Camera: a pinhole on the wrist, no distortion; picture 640 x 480 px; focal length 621.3 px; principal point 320.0 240.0 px. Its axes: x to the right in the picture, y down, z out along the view. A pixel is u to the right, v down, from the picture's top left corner.
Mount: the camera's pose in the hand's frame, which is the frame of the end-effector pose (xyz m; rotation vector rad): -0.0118 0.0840 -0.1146 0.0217 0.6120 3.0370
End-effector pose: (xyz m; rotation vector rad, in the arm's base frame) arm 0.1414 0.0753 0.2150 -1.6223 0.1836 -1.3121
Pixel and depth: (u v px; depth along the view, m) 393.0 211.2 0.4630
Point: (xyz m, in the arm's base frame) 0.4896 0.1503 -0.0088
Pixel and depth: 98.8 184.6 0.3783
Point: 0.4840 -0.0052 0.1287
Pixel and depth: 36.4 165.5 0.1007
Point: 0.1928 -0.0286 0.1373
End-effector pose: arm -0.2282 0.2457 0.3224 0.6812 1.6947 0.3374
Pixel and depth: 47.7 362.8 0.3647
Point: 0.0325 0.4224 0.2271
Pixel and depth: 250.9 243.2 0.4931
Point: 0.1620 0.4427 0.3503
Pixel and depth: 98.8 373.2 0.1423
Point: -0.1780 0.3517 0.3448
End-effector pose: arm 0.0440 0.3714 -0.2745 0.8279 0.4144 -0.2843
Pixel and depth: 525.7 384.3 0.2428
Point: 0.0494 0.3627 -0.0698
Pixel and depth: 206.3 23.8 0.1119
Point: 0.1137 0.4953 -0.1910
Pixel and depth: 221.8 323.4 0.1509
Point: 0.1138 0.4249 -0.1821
